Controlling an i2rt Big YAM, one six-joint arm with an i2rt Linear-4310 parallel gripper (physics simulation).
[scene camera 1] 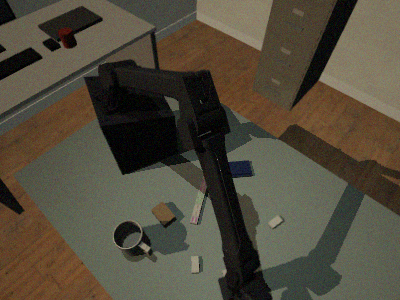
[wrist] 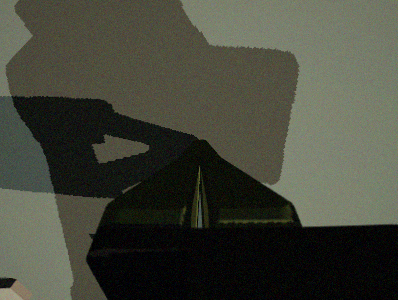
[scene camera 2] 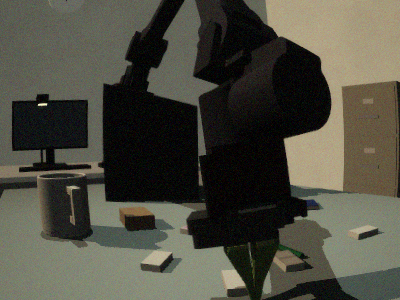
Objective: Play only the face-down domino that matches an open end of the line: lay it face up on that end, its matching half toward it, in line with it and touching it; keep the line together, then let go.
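Places are measured from the arm's base along level axes (x back, y right, z up), in metres.
Pixels of known places: gripper, fingertip midpoint: (wrist: pixel 199 149); arm's base, link origin: (scene camera 1: pixel 114 102) (scene camera 2: pixel 130 94).
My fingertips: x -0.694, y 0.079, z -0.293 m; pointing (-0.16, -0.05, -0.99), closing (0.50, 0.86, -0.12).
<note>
Ahead of a thing's pixels: the offset from my fingertips to its top centre. "spot": to the spot under its first point.
The domino line {spot: dx +0.299, dy -0.110, dz +0.007 m} (scene camera 1: pixel 198 206) shows face up in scene camera 1, its far part hidden by the arm; one pinkish end {spot: dx +0.269, dy -0.050, dz +0.006 m} (scene camera 2: pixel 184 229) shows in scene camera 2. Separate pale dominoes with blank tops lie around: one at the right (scene camera 1: pixel 276 221) (scene camera 2: pixel 363 232), one toward the mug {dx +0.157, dy +0.042, dz +0.007 m} (scene camera 1: pixel 195 264) (scene camera 2: pixel 157 261), and one {dx +0.051, dy -0.010, dz +0.007 m} (scene camera 2: pixel 233 281) just beside the fingers. A shaded tile {dx +0.063, dy -0.098, dz +0.007 m} (scene camera 2: pixel 289 260) lies right of the fingers. A pale tile's corner {spot: dx +0.058, dy -0.250, dz +0.005 m} (wrist: pixel 17 291) shows in the wrist view. My gripper (scene camera 2: pixel 254 296) (wrist: pixel 199 149) is shut and empty, pointing down among these tiles; its fingertips are hidden in scene camera 1.
A grey mug {dx +0.343, dy +0.145, dz +0.101 m} (scene camera 1: pixel 120 246) (scene camera 2: pixel 62 207) and a brown block {dx +0.366, dy +0.007, dz +0.024 m} (scene camera 1: pixel 162 213) (scene camera 2: pixel 137 218) stand left of the line. A blue box {dx +0.308, dy -0.344, dz +0.007 m} (scene camera 1: pixel 242 169) (scene camera 2: pixel 312 204) lies behind the arm. A green pen {dx +0.111, dy -0.129, dz +0.005 m} (scene camera 2: pixel 291 250) lies by the shaded tile. The black base box (scene camera 1: pixel 142 140) (scene camera 2: pixel 150 150) stands behind.
</note>
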